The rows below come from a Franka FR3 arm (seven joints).
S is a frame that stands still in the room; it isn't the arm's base.
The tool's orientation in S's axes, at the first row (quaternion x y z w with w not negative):
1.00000 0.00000 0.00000 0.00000
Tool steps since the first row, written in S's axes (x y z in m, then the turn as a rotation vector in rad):
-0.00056 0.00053 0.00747 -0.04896 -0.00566 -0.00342
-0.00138 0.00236 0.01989 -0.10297 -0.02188 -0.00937
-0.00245 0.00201 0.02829 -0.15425 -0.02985 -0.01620
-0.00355 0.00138 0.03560 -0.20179 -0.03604 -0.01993
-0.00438 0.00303 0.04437 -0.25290 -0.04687 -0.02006
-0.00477 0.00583 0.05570 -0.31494 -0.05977 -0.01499
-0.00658 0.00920 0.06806 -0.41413 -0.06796 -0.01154
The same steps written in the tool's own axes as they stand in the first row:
-0.00056 -0.00053 -0.00747 -0.04896 0.00566 0.00342
-0.00138 -0.00236 -0.01989 -0.10297 0.02188 0.00937
-0.00245 -0.00201 -0.02829 -0.15425 0.02985 0.01620
-0.00355 -0.00138 -0.03560 -0.20179 0.03604 0.01993
-0.00438 -0.00303 -0.04437 -0.25290 0.04687 0.02006
-0.00477 -0.00583 -0.05570 -0.31494 0.05977 0.01499
-0.00658 -0.00920 -0.06806 -0.41413 0.06796 0.01154

